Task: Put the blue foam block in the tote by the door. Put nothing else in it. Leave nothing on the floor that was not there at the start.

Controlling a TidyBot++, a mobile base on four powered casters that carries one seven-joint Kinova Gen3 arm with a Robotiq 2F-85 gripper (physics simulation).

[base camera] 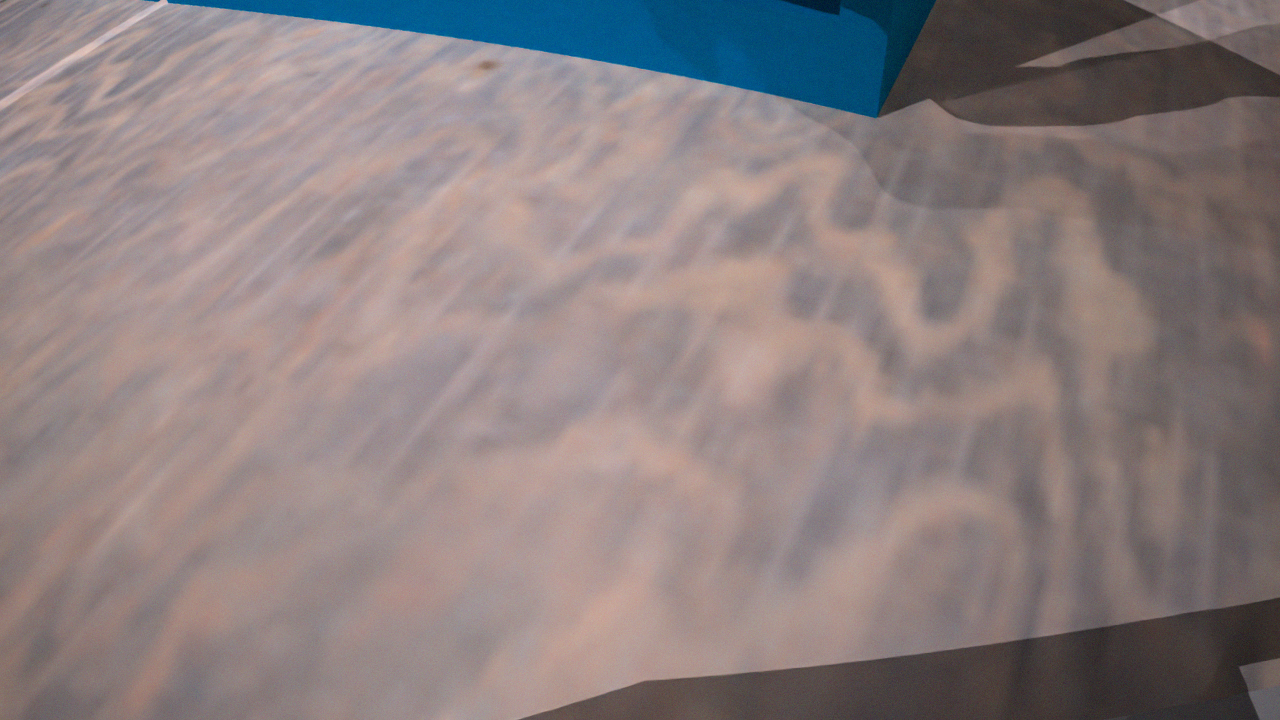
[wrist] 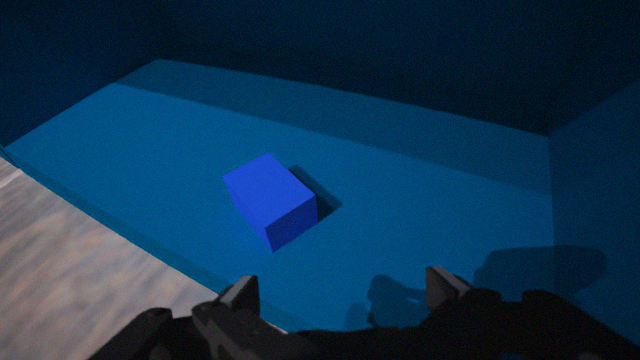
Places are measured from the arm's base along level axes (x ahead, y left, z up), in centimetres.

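Where they show: gripper, fingertip midpoint: [wrist: 342, 290].
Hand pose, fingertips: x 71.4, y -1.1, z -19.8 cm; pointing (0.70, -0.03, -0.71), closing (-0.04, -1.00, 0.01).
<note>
After its pixels a point has its place.
The blue foam block [wrist: 270, 192] @(x 85.8, y 4.7, z -27.5 cm) lies flat on the floor of the blue tote [wrist: 425, 200] @(x 86.8, y -12.4, z -32.0 cm) in the wrist view, apart from the tote's walls. In the base camera view the lower part of the tote's outer wall [base camera: 554, 31] @(x 77.0, y 6.6, z -37.4 cm) shows at the top. My gripper [wrist: 342, 290] @(x 71.4, y -1.1, z -19.8 cm) is open, with no object between its fingertips. The fingertips are at the bottom of the wrist view, and the block shows beyond them, a little to the left. The gripper's shadow falls on the tote's floor and right wall. The door does not show.
Wood-patterned floor [base camera: 537, 358] @(x 40.2, y 6.7, z -39.7 cm) [wrist: 75, 240] @(x 90.1, y 37.7, z -39.6 cm) shows in front of the tote and past its near edge at the lower left of the wrist view. A small dark spot [base camera: 486, 65] @(x 76.3, y 13.2, z -39.7 cm) shows on the floor near the tote. Dark shadows cross the floor right of the tote.
</note>
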